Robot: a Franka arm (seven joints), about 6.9 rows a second.
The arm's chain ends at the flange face. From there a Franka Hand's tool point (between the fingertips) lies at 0.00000 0.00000 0.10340 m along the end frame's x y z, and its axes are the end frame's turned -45 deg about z.
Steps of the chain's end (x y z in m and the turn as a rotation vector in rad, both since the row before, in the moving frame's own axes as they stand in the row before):
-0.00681, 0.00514, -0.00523, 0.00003, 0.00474, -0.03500
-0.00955, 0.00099, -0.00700, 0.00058, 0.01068, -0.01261
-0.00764, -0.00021, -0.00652, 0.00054, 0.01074, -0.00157
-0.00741, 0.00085, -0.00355, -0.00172, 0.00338, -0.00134
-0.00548, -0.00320, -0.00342, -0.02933, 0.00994, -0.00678
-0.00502, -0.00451, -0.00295, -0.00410, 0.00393, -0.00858
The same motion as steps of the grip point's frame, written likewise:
-0.00810, -0.00084, -0.00523, -0.00333, 0.00337, -0.03500
-0.00663, -0.00532, -0.00701, -0.00714, 0.00796, -0.01261
-0.00443, -0.00481, -0.00653, -0.00721, 0.00798, -0.00157
-0.00572, -0.00427, -0.00355, -0.00361, 0.00117, -0.00134
-0.00302, -0.00326, -0.00347, -0.02777, -0.01371, -0.00678
-0.00037, -0.00615, -0.00295, -0.00568, -0.00012, -0.00858

